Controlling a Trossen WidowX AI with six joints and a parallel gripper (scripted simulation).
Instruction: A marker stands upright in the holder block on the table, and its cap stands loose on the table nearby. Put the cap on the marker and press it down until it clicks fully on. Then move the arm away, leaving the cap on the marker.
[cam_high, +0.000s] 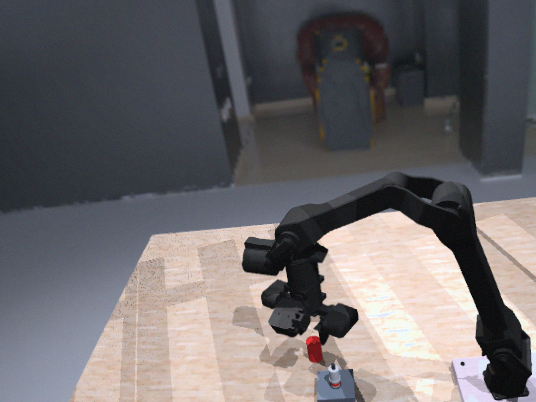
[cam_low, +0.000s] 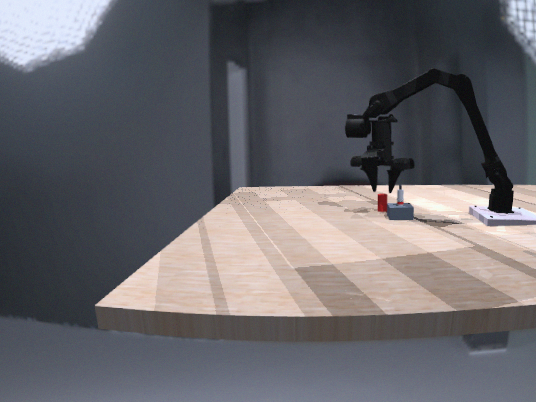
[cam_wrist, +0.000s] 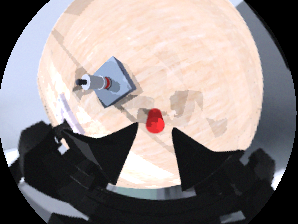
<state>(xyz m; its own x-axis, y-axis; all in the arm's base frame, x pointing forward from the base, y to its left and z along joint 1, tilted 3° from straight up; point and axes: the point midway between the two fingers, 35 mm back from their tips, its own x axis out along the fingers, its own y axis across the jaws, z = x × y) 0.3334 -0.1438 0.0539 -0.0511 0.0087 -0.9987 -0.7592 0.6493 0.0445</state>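
My gripper tip is now 3 cm above the red cap. The rest, counted from my gripper tip: holder block 10 cm to the left, 4 cm below, 3 cm behind.
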